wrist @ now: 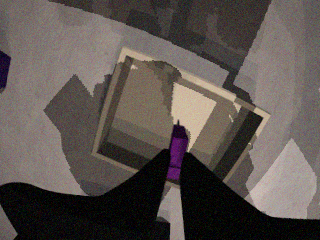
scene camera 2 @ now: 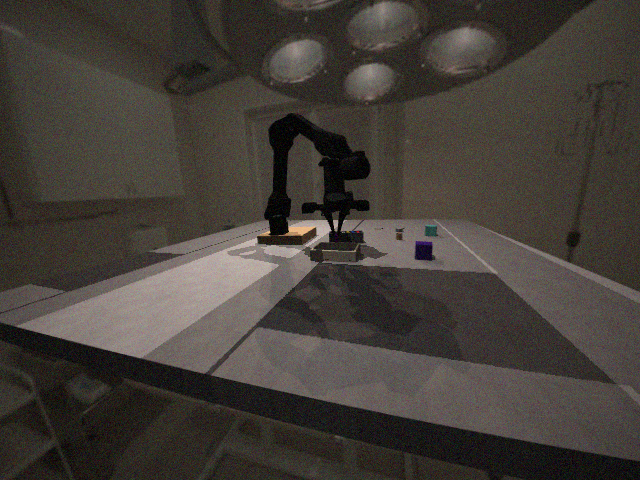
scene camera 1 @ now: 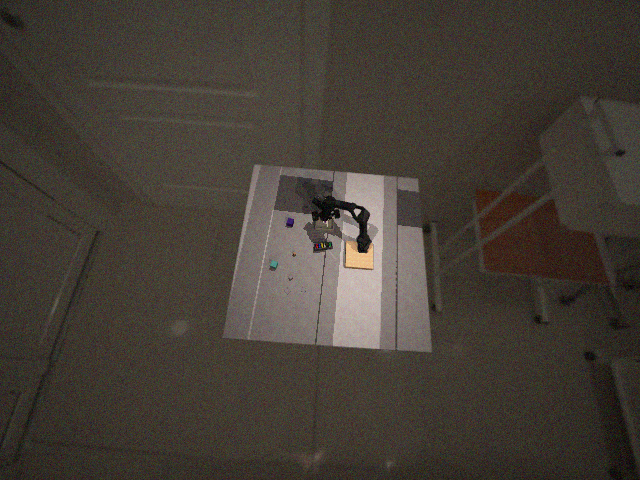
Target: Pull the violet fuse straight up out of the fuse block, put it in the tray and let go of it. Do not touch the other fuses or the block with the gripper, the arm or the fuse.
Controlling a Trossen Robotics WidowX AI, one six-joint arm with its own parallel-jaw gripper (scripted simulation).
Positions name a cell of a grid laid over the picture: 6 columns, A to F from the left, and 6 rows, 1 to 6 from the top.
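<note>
My gripper (scene camera 2: D3), (wrist: D4), holding a violet fuse (wrist: D4). Tray (scene camera 2: D4), (wrist: C3).
</note>
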